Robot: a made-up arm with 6 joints.
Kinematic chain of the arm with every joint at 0, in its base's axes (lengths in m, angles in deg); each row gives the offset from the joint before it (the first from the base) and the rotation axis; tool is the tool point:
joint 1: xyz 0 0 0.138 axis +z
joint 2: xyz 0 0.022 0 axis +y
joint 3: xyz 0 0 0.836 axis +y
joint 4: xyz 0 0 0.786 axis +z
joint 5: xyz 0 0 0 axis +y
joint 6: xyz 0 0 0.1 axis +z
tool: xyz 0 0 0
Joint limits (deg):
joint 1: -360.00..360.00
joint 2: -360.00..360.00
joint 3: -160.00..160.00
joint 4: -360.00..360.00
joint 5: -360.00..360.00
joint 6: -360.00..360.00
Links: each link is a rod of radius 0.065 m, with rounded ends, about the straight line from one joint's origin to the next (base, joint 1, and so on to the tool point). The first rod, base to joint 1, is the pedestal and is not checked.
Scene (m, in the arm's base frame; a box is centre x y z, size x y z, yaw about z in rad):
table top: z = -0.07
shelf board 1: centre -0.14 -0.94 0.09 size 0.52 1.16 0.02 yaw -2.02
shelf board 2: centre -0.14 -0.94 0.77 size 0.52 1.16 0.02 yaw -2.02
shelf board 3: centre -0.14 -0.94 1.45 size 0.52 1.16 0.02 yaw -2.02
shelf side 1: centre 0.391 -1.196 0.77 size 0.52 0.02 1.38 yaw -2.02
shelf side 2: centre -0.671 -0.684 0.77 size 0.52 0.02 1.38 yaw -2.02
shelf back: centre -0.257 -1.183 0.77 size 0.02 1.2 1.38 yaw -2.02
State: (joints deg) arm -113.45 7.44 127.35 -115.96 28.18 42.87
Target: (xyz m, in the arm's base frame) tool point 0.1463 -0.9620 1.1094
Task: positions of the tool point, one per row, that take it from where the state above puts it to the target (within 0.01 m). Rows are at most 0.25 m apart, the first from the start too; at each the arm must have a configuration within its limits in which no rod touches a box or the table.
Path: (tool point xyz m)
1: -0.1345 -0.6977 0.4128
2: 0.0390 -0.6678 0.4560
3: 0.1883 -0.5905 0.4943
4: 0.2384 -0.6649 0.6891
5: 0.2774 -0.6848 0.8994
6: 0.2956 -0.6523 1.1094
7: 0.2403 -0.8094 1.1193
8: 0.1463 -0.9619 1.1095

